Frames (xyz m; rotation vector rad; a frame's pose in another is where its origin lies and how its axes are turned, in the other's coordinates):
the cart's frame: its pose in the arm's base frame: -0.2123 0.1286 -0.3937 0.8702 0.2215 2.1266
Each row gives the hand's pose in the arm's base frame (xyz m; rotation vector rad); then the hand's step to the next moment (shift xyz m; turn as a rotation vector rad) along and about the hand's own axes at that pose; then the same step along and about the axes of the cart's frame.
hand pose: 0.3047 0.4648 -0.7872 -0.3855 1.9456 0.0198
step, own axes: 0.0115 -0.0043 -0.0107 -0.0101 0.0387 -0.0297
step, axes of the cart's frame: -0.0041 0.0114 -0.0109 0.0471 0.0052 -0.0155
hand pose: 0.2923 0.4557 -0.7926 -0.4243 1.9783 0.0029
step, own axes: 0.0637 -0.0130 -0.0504 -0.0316 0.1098 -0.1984
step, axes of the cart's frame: -0.0182 0.0531 -0.0602 0.1879 0.1125 -0.0666
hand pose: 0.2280 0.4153 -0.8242 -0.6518 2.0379 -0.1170
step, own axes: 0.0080 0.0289 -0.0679 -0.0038 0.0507 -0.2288
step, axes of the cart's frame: 0.0478 0.0470 -0.0319 0.1493 0.1722 -0.0548
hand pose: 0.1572 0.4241 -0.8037 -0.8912 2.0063 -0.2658
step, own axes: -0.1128 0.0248 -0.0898 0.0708 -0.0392 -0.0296
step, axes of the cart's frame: 0.1378 0.0234 0.0433 -0.0523 0.0668 -0.0152
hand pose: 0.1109 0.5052 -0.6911 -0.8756 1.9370 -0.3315
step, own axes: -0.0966 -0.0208 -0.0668 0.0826 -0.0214 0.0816
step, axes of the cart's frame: 0.0969 0.0296 0.0630 -0.1129 -0.0288 -0.0190
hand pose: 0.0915 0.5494 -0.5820 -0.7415 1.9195 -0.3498
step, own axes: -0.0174 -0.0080 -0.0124 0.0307 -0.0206 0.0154
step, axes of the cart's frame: 0.0155 0.0088 0.0142 -0.0393 0.0078 -0.0013
